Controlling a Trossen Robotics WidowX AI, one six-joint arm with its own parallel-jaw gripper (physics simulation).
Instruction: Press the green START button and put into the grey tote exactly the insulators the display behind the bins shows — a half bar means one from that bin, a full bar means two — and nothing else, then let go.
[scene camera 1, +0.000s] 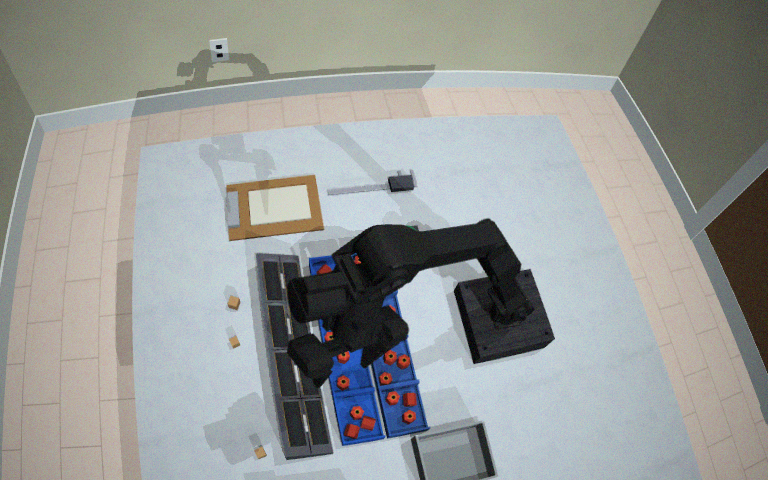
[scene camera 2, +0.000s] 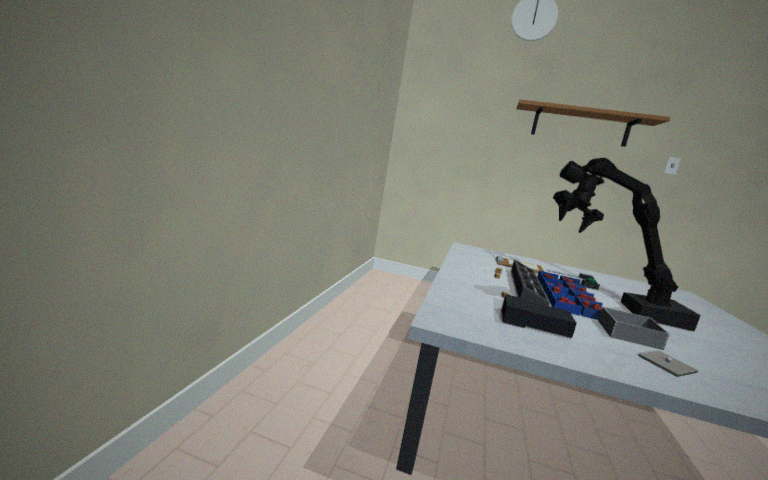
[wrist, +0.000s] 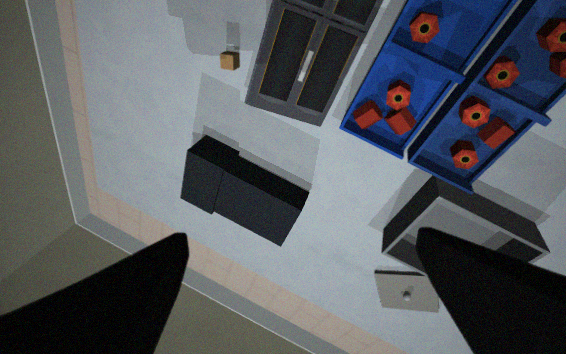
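Note:
My gripper (scene camera 1: 342, 374) (scene camera 2: 570, 225) (wrist: 303, 241) is open and empty, high above the table. Blue bins (scene camera 1: 355, 369) (scene camera 2: 566, 306) (wrist: 450, 75) in two rows hold red insulators (scene camera 1: 343, 381) (wrist: 398, 97), some upright, some on their sides; the arm hides several bins in scene camera 1. The display (scene camera 1: 292, 423) (scene camera 2: 526, 277) (wrist: 287, 55) behind them has dark panels with short pale strips between; I see no lit bars. The grey tote (scene camera 1: 485, 450) (scene camera 2: 638, 335) (wrist: 410, 215) shows no insulator in its visible part. A green part (scene camera 1: 412, 228) (scene camera 2: 590, 280), perhaps the START button, is partly hidden in scene camera 1.
A black box (scene camera 2: 538, 316) (wrist: 255, 195) stands near the display's end. A flat plate with a knob (scene camera 2: 656, 359) (wrist: 392, 290) lies beside the tote. A clipboard (scene camera 1: 317, 209), a caliper-like tool (scene camera 1: 400, 182) and small wooden blocks (scene camera 1: 233, 302) (wrist: 230, 61) lie around the bins and display.

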